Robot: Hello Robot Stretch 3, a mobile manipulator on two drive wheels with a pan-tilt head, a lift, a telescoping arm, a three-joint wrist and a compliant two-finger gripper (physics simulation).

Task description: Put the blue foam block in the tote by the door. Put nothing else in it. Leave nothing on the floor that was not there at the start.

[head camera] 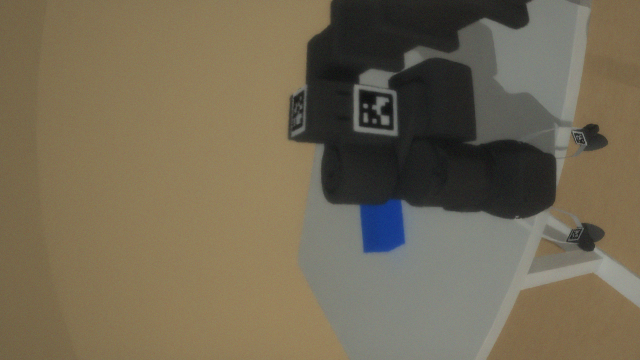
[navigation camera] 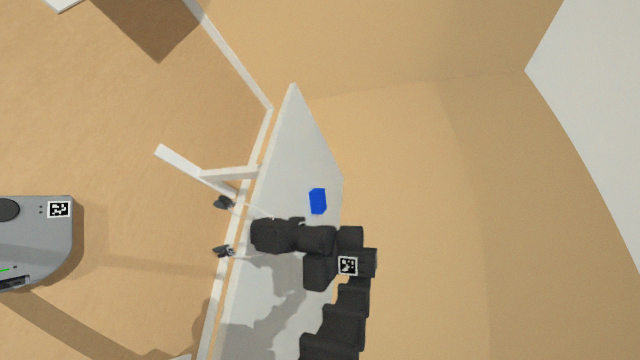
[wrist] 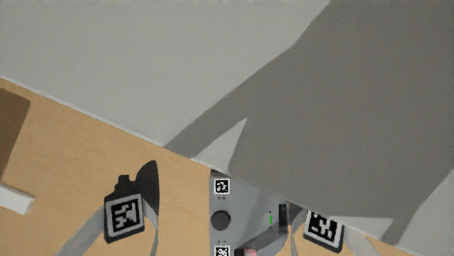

Note:
In view: my gripper [head camera: 599,188] and a blue foam block [head camera: 382,225].
My gripper also shows in the navigation camera view [navigation camera: 216,225] and in the wrist view [wrist: 224,183]. The wrist view misses the blue foam block: it is out of frame.

